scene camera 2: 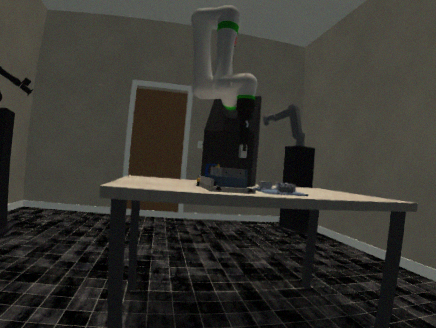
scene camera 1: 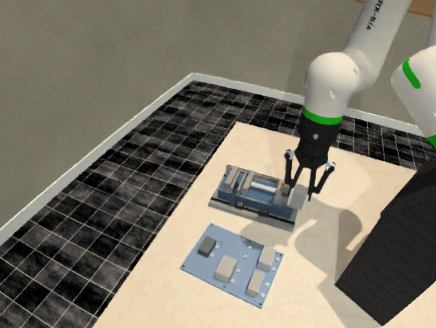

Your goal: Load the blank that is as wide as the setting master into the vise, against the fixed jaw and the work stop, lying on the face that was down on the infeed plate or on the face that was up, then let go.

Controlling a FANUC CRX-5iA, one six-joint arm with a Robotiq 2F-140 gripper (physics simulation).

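Frame: origin at the arm's base, x ahead, y up, z right, level; centimetres.
Seen in the pictures: gripper, fingertip midpoint: (scene camera 2: 242,157) (scene camera 1: 296,205); arm's base, origin of the base link: (scene camera 2: 234,110).
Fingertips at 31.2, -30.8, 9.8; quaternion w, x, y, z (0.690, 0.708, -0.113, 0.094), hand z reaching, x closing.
Pixels of each thing's middle, then the offset from my fingertips to it, as dx, dy, dz. Level surfaces: height alone.
- light grey blank, body centre: (scene camera 1: 299,197) +0.1, +3.1, +0.0
- vise, body centre: (scene camera 1: 258,191) (scene camera 2: 224,178) +10.5, -10.4, +14.3
- blue infeed plate, body centre: (scene camera 1: 233,261) (scene camera 2: 278,191) +15.7, -15.0, -12.4
- dark grey block, body centre: (scene camera 1: 207,246) (scene camera 2: 285,189) +24.2, -13.4, -9.7
- table, its level: dy -15.4
My gripper (scene camera 1: 300,193) (scene camera 2: 243,148) points down and is shut on a light grey blank (scene camera 1: 298,199) (scene camera 2: 243,153). The blank hangs in the air above the vise's level in scene camera 2; in scene camera 1 it overlaps the vise's right end. The vise (scene camera 1: 256,204) (scene camera 2: 232,179) has a blue body and grey jaws, with two upright jaw blocks near its left end in scene camera 1. I cannot tell the work stop clearly. The blue infeed plate (scene camera 1: 230,246) (scene camera 2: 301,194) bears several light grey blocks and a dark grey block (scene camera 1: 207,246); which is the setting master is unclear.
On the infeed plate stand a grey block (scene camera 1: 226,268) near the front middle and two more, one (scene camera 1: 267,258) behind the other (scene camera 1: 256,283), at the right. Small pale pins stand around them. The table (scene camera 1: 165,280) (scene camera 2: 150,188) carries the vise and the plate side by side.
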